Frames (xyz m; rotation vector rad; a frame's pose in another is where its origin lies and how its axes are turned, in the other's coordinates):
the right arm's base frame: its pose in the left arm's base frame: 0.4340 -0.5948 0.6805 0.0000 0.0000 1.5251
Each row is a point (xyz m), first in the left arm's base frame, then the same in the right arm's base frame.
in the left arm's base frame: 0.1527 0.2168 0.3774
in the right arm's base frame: 0.7979 0.3181 -0.3031
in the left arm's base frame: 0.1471 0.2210 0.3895
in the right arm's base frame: 0.8018 0.3239 -0.2910
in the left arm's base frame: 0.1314 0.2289 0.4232
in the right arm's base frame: 0.8090 0.3399 -0.2573
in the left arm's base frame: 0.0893 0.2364 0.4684
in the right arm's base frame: 0.8146 0.3823 -0.2121
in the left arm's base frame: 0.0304 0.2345 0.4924
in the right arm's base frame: 0.8100 0.4411 -0.1881
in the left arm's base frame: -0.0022 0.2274 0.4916
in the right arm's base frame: 0.8014 0.4733 -0.1889
